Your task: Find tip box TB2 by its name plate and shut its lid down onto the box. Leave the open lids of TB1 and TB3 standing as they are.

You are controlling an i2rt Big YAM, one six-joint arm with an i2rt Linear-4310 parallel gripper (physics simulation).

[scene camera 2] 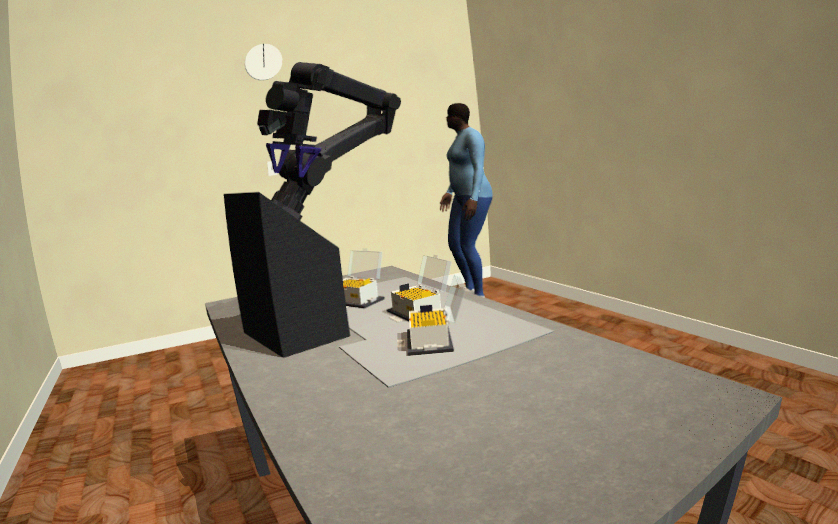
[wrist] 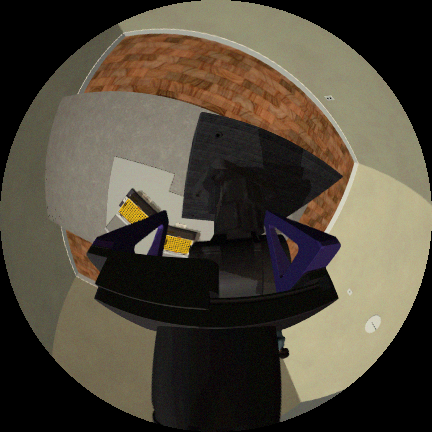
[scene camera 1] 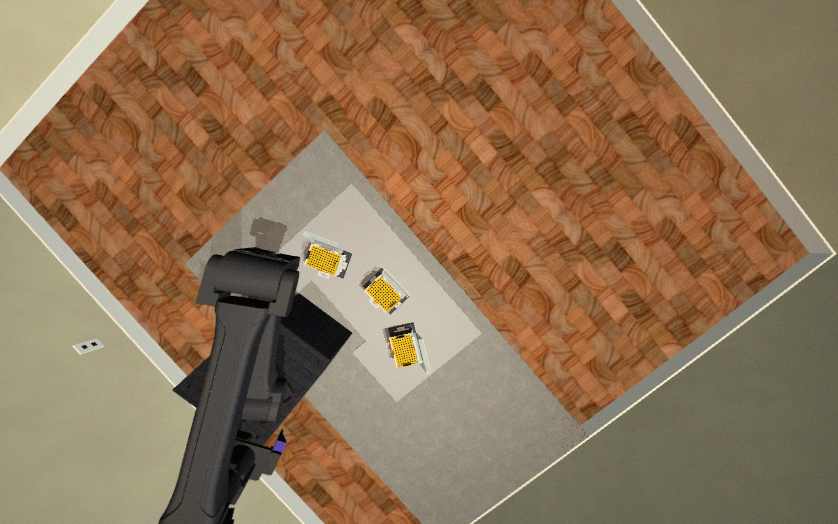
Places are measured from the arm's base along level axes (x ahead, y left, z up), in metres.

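Where they show: gripper, fingertip midpoint: (scene camera 2: pixel 288 175) (wrist: pixel 215 215) (scene camera 1: pixel 261 425); arm's base, origin of the base link: (scene camera 2: pixel 280 215) (wrist: pixel 234 187).
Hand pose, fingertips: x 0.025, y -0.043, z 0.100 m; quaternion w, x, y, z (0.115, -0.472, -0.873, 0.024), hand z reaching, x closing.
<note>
Each offset is from my fingertips to the centre of the thing. "spot": to the spot under its first point. Level surfaces: height alone.
Three white tip boxes with yellow tip grids stand on a pale mat, each with a clear lid open. The first box @[0.189 m ahead, 0.301 m left, 0.392 m down] (scene camera 1: pixel 324 260) (scene camera 2: pixel 363 293) has its lid @[0.252 m ahead, 0.349 m left, 0.321 m down] (scene camera 1: pixel 324 240) (scene camera 2: pixel 365 263) upright. The middle box @[0.310 m ahead, 0.079 m left, 0.392 m down] (scene camera 1: pixel 383 292) (scene camera 2: pixel 415 302) has its lid @[spot: 0.394 m ahead, 0.100 m left, 0.319 m down] (scene camera 2: pixel 435 271) raised. The third box @[0.260 m ahead, 0.135 m right, 0.392 m down] (scene camera 1: pixel 404 350) (scene camera 2: pixel 428 336) has its lid @[0.334 m ahead, 0.161 m right, 0.321 m down] (scene camera 1: pixel 425 355) (scene camera 2: pixel 456 304) leaning outward. No name plate is legible, so I cannot tell which is TB2. Two boxes show in the wrist view, one box @[0.271 m ahead, 0.139 m right, 0.361 m down] (wrist: pixel 133 210) left of another box @[0.321 m ahead, 0.081 m left, 0.361 m down] (wrist: pixel 178 245). My gripper (scene camera 2: pixel 290 173) (wrist: pixel 215 215) is open and empty, high above the table, away from the boxes.
A tall black sloped block (scene camera 1: pixel 321 327) (scene camera 2: pixel 308 296) (wrist: pixel 230 145) stands on the grey table @[0.428 m down] (scene camera 1: pixel 444 432) (scene camera 2: pixel 494 432) (wrist: pixel 85 135), beside the mat @[0.425 m down] (scene camera 1: pixel 448 327) (scene camera 2: pixel 494 339) (wrist: pixel 145 172). A person (scene camera 2: pixel 466 166) stands behind the table.
</note>
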